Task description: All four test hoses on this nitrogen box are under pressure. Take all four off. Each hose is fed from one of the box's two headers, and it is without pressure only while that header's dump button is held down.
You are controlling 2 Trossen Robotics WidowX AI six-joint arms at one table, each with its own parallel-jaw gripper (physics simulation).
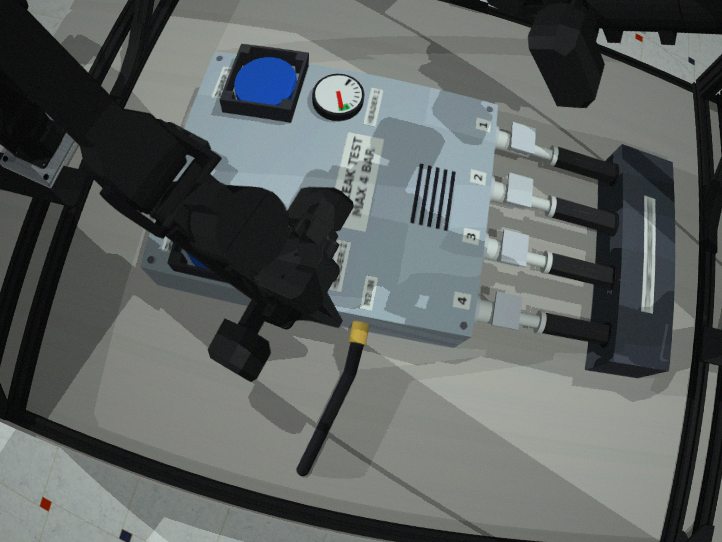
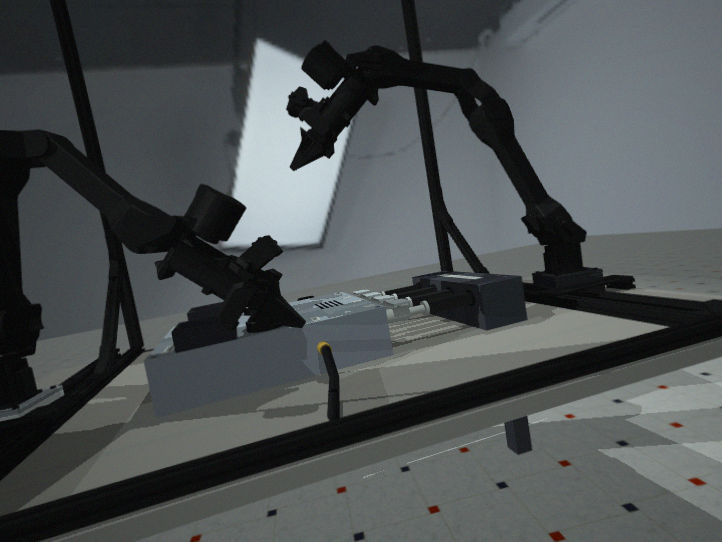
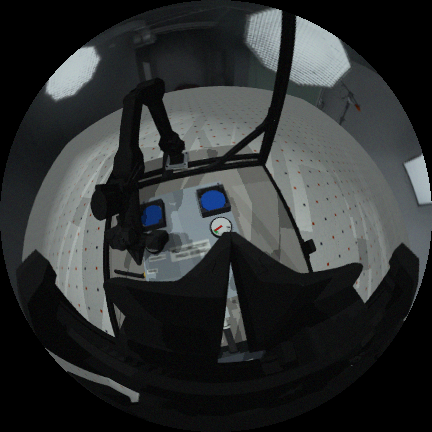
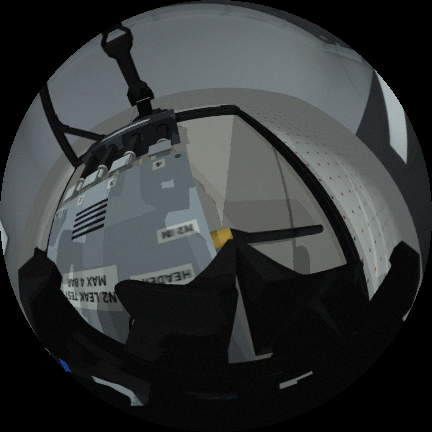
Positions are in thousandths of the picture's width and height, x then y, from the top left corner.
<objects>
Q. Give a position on a grey nitrogen box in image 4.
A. At 339, 517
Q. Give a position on a hose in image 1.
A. At 774, 291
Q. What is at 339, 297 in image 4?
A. A dark manifold block.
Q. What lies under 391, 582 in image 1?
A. The right gripper.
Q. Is the right gripper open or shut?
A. Shut.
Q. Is the left gripper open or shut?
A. Shut.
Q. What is the left gripper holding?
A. Nothing.
</objects>
